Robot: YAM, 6 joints.
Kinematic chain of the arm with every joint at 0, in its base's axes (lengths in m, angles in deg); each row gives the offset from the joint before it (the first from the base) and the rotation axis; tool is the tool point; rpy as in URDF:
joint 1: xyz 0 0 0.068 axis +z
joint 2: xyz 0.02 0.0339 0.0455 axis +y
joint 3: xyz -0.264 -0.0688 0 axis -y
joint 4: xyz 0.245 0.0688 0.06 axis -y
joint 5: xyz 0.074 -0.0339 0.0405 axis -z
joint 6: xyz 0.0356 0 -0.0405 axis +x
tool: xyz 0 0 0 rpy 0 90 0
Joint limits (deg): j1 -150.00..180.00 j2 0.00..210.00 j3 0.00..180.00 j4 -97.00..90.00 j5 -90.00..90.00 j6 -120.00..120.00
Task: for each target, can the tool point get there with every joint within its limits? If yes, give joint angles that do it. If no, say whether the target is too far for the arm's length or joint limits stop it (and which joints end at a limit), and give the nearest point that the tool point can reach.
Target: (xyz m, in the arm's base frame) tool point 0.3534 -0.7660 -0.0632
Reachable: no: too far | nearest point 0.2647 -0.5738 -0.0178 | short by 0.216 m
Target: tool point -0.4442 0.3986 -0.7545
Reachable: no: too far | nearest point -0.3002 0.2694 -0.3456 | short by 0.452 m
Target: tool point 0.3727 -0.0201 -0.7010
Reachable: no: too far | nearest point 0.3132 -0.0169 -0.3745 | short by 0.332 m
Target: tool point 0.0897 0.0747 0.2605
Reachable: yes | joints 24.38 48.53 43.64 -73.67 -60.48 -45.25
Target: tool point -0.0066 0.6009 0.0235
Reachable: yes | joints 92.04 166.36 129.25 7.65 24.62 31.30
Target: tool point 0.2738 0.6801 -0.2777
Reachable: no: too far | nearest point 0.2124 0.5276 -0.1875 | short by 0.188 m
